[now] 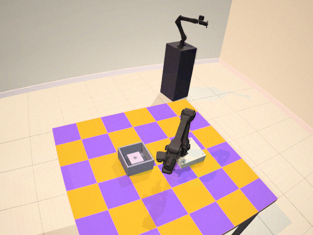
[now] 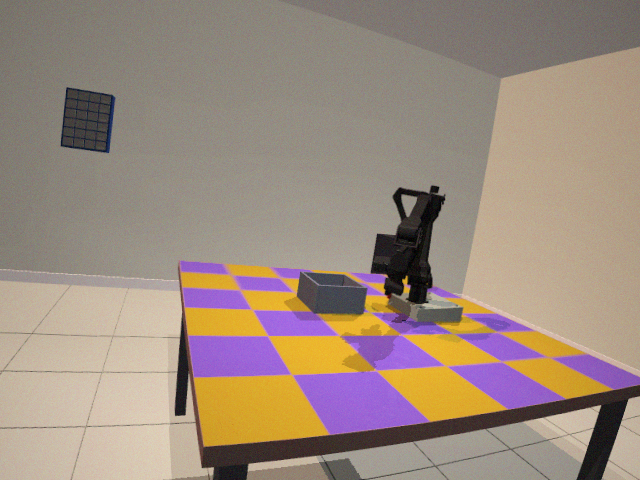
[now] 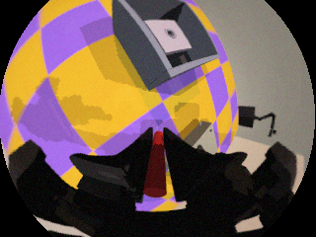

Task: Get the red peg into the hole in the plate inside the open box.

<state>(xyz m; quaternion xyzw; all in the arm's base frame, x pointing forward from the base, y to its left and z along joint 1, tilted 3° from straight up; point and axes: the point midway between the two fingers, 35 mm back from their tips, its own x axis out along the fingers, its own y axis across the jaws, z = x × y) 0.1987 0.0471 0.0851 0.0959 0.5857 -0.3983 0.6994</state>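
My gripper tip is now 17 cm to the left of the grey box, 11 cm short of it and 7 cm above it. Round my gripper tip: red peg: 2 cm to the left, 2 cm above.
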